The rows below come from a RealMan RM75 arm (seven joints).
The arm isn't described. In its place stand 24 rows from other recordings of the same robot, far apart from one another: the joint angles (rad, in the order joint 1, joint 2, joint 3, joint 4, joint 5, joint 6, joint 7), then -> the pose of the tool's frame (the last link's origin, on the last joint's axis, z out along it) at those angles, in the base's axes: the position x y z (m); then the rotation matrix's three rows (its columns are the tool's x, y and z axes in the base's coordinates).
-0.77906 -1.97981 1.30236 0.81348 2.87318 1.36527 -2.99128 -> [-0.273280 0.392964 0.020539], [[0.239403 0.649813 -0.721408], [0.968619 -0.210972 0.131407], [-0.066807 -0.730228 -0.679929]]
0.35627 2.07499 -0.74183 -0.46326 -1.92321 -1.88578 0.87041 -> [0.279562 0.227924 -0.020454], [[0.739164 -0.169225 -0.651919], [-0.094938 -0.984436 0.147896], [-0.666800 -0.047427 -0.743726]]
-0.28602 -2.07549 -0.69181 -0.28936 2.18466 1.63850 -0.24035 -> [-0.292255 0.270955 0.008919], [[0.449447 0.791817 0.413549], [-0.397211 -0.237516 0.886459], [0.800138 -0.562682 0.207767]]
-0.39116 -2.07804 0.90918 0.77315 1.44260 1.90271 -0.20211 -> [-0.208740 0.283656 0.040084], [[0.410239 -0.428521 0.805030], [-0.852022 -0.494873 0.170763], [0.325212 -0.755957 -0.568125]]
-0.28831 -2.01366 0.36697 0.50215 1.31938 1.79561 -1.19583 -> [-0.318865 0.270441 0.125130], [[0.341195 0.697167 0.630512], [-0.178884 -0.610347 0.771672], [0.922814 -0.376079 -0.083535]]
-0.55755 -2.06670 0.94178 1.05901 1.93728 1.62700 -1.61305 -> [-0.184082 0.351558 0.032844], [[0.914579 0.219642 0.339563], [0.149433 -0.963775 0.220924], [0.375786 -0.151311 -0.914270]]
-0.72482 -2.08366 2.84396 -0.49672 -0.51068 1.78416 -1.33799 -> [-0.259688 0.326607 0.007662], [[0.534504 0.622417 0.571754], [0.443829 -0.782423 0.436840], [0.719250 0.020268 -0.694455]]
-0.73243 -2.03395 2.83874 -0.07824 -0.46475 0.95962 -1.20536 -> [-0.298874 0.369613 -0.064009], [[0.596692 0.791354 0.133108], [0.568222 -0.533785 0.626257], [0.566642 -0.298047 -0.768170]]
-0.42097 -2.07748 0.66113 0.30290 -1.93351 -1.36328 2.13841 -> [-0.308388 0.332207 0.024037], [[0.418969 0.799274 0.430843], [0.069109 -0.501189 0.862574], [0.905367 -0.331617 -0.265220]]
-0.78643 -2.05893 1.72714 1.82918 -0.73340 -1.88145 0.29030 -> [-0.034752 0.275394 -0.011571], [[0.885642 0.191056 -0.423244], [0.265130 -0.956323 0.123094], [-0.381240 -0.221232 -0.897615]]
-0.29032 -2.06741 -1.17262 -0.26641 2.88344 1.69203 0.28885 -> [-0.271688 0.272982 0.014182], [[0.731881 0.267340 0.626801], [-0.619618 -0.121717 0.775409], [0.283591 -0.955884 0.076566]]
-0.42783 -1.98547 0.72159 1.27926 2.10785 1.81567 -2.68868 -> [-0.245812 0.317974 0.118046], [[0.228740 0.965549 0.124070], [0.896769 -0.258586 0.359081], [0.378793 0.029126 -0.925023]]
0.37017 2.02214 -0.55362 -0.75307 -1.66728 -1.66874 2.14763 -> [0.287494 0.311600 0.089735], [[0.061328 -0.837643 -0.542765], [-0.648819 -0.446680 0.616045], [-0.758468 0.314375 -0.570872]]
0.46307 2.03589 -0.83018 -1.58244 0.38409 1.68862 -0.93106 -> [0.265437 0.333473 0.149243], [[0.688824 -0.503833 0.521224], [-0.723628 -0.520939 0.452753], [0.043414 -0.689039 -0.723423]]
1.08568 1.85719 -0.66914 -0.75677 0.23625 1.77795 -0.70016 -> [0.178880 0.427065 0.103167], [[0.498546 -0.759052 0.418680], [-0.851337 -0.519725 0.071491], [0.163333 -0.392079 -0.905316]]
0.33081 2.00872 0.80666 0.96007 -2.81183 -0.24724 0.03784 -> [0.211905 0.314364 -0.125495], [[0.895090 -0.417793 -0.155769], [-0.191310 -0.675403 0.712202], [-0.402759 -0.607685 -0.684474]]
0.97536 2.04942 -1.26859 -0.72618 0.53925 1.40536 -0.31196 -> [0.173074 0.403217 -0.040039], [[0.437873 -0.769496 0.464913], [-0.883476 -0.464091 0.063956], [0.166548 -0.438743 -0.883044]]
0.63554 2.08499 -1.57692 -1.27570 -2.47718 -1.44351 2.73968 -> [0.156058 0.345204 -0.048651], [[0.708185 -0.599754 0.372517], [-0.681524 -0.718505 0.138837], [0.184387 -0.352202 -0.917581]]
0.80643 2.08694 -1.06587 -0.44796 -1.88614 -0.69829 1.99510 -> [0.225659 0.439586 -0.053977], [[0.555577 -0.831465 0.000475], [-0.652552 -0.435675 0.619970], [-0.515277 -0.344751 -0.784625]]
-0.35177 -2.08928 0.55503 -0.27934 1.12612 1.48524 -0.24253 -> [-0.326749 0.236081 -0.061430], [[0.577092 0.781377 0.237517], [0.048386 -0.323035 0.945149], [0.815244 -0.533946 -0.224229]]
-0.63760 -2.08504 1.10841 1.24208 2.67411 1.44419 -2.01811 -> [-0.212900 0.388152 0.036708], [[0.884724 0.243664 -0.397356], [0.393712 -0.846982 0.357229], [-0.249509 -0.472493 -0.845278]]
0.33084 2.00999 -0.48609 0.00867 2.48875 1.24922 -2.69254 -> [0.420898 0.274656 0.072584], [[0.544943 -0.823951 0.155378], [0.102226 0.249217 0.963037], [-0.832218 -0.508916 0.220039]]
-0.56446 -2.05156 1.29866 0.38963 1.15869 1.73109 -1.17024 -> [-0.186664 0.300663 -0.029647], [[0.528990 0.223112 0.818774], [0.226408 -0.966954 0.117214], [0.817869 0.123372 -0.562023]]
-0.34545 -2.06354 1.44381 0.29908 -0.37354 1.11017 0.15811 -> [-0.368109 0.332241 0.075226], [[0.859708 0.508583 -0.047383], [-0.116382 0.285363 0.951327], [0.497350 -0.812349 0.304519]]
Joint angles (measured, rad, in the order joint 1, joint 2, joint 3, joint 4, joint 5, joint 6, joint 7), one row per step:
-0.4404 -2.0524 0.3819 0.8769 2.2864 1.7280 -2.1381
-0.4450 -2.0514 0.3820 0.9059 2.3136 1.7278 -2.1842
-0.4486 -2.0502 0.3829 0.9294 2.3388 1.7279 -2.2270
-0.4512 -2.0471 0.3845 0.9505 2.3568 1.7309 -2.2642
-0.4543 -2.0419 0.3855 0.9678 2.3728 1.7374 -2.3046
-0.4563 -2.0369 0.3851 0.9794 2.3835 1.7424 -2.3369
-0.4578 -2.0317 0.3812 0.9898 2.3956 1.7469 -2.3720
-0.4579 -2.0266 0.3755 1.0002 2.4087 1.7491 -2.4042
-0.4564 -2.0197 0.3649 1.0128 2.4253 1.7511 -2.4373
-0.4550 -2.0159 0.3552 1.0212 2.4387 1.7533 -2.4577
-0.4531 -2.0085 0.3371 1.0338 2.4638 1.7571 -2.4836
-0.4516 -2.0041 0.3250 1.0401 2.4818 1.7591 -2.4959
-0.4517 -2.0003 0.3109 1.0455 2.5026 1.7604 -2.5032
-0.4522 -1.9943 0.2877 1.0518 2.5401 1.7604 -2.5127
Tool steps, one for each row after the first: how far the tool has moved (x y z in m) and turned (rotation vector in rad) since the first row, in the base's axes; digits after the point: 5 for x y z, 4 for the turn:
-0.00088 0.00144 0.00446 -0.0111 0.0204 0.0357
-0.00191 0.00232 0.00808 -0.0223 0.0372 0.0710
-0.00247 0.00308 0.01233 -0.0296 0.0505 0.0998
-0.00278 0.00366 0.01680 -0.0388 0.0582 0.1307
-0.00322 0.00401 0.02055 -0.0441 0.0616 0.1569
-0.00432 0.00400 0.02451 -0.0477 0.0627 0.1891
-0.00624 0.00361 0.02872 -0.0477 0.0655 0.2224
-0.00952 0.00249 0.03457 -0.0429 0.0708 0.2619
-0.01209 0.00115 0.03830 -0.0396 0.0741 0.2892
-0.01681 -0.00138 0.04481 -0.0331 0.0835 0.3303
-0.02021 -0.00343 0.04849 -0.0298 0.0910 0.3552
-0.02359 -0.00533 0.05187 -0.0262 0.1005 0.3771
-0.02963 -0.00872 0.05681 -0.0218 0.1180 0.4139

